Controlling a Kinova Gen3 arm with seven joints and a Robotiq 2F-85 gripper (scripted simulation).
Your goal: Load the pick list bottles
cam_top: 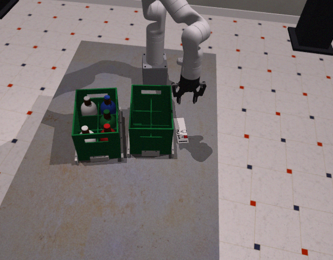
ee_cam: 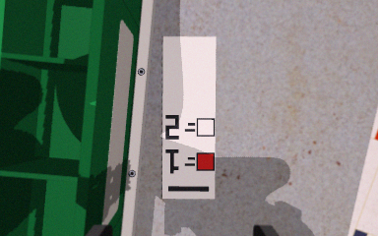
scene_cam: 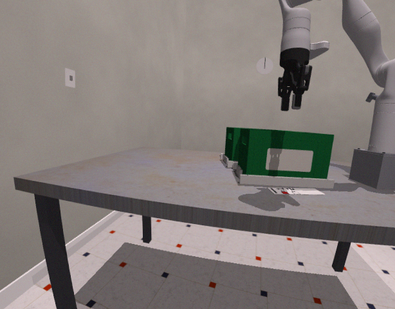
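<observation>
Right now my hand is 120 mm short of the red-label bottle, 310 mm to the left of it and 160 mm above it. From my hand the other things lie so: green bottle (40 mm ahead, 340 mm to the right, 160 mm below); blue bottle (50 mm behind, 360 mm to the right, 160 mm below); pick list (50 mm behind, 10 mm to the right, 250 mm below).
</observation>
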